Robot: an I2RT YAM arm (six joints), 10 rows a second.
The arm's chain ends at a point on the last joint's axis. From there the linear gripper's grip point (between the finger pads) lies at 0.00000 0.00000 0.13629 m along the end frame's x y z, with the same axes.
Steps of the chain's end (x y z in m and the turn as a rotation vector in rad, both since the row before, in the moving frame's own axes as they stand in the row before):
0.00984 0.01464 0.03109 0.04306 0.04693 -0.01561
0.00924 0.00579 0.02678 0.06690 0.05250 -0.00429
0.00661 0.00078 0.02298 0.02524 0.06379 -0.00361
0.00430 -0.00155 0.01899 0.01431 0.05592 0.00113
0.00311 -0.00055 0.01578 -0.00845 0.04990 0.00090
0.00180 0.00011 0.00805 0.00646 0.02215 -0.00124
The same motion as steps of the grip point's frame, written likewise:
0.01619 0.00873 0.03081 0.04306 0.04693 -0.01561
0.01637 -0.00333 0.02629 0.06690 0.05250 -0.00429
0.01529 -0.00267 0.02266 0.02524 0.06379 -0.00361
0.01192 -0.00349 0.01876 0.01431 0.05592 0.00113
0.00991 0.00060 0.01561 -0.00845 0.04990 0.00090
0.00482 -0.00077 0.00801 0.00646 0.02215 -0.00124

